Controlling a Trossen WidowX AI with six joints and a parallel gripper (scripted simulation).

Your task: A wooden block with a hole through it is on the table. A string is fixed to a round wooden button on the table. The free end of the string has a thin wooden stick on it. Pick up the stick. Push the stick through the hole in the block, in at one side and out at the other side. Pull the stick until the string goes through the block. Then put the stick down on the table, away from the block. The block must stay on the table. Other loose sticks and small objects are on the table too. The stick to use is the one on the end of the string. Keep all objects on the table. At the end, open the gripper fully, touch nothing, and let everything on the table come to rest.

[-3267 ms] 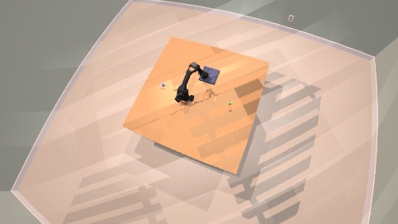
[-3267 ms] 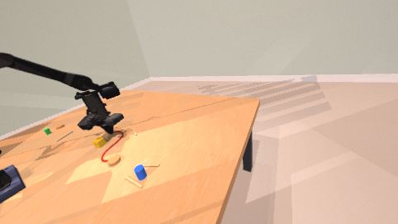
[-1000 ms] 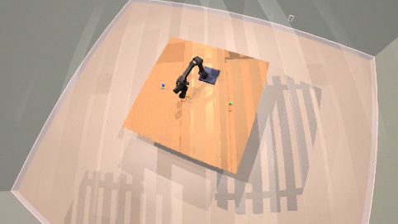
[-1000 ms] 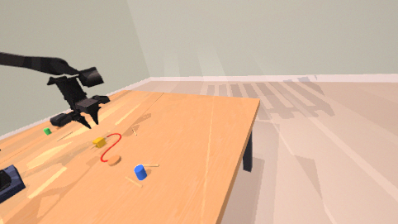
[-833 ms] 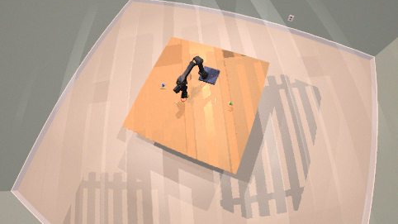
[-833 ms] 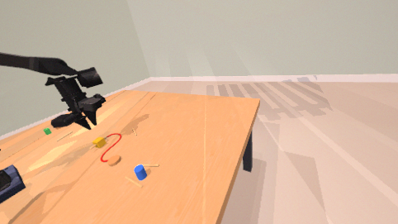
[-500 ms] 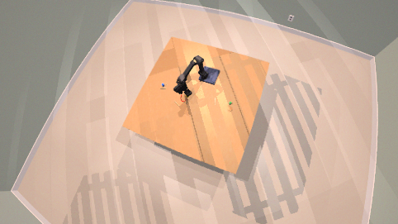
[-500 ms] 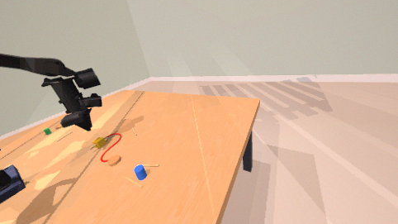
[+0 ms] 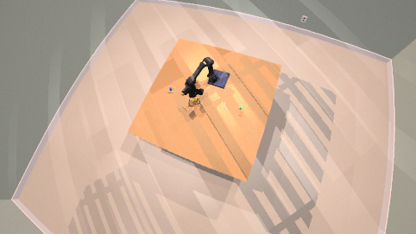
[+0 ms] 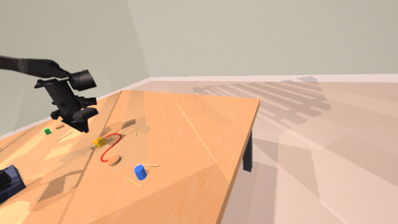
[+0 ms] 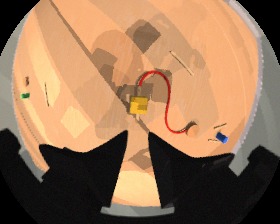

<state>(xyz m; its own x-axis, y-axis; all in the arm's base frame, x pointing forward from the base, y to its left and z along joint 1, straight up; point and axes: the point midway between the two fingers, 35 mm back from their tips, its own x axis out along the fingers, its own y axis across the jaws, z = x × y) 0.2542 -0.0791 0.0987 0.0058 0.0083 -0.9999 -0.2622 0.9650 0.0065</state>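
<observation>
The yellow wooden block lies 7 cm below my gripper tip, 2 cm ahead of it and 1 cm to the left of it. From my gripper tip the other things lie so: blue cylinder 31 cm to the right, 7 cm below, 2 cm ahead; then green piece 46 cm to the left, 8 cm behind, 7 cm below; then round wooden button 16 cm to the right, 8 cm below, 1 cm ahead.
</observation>
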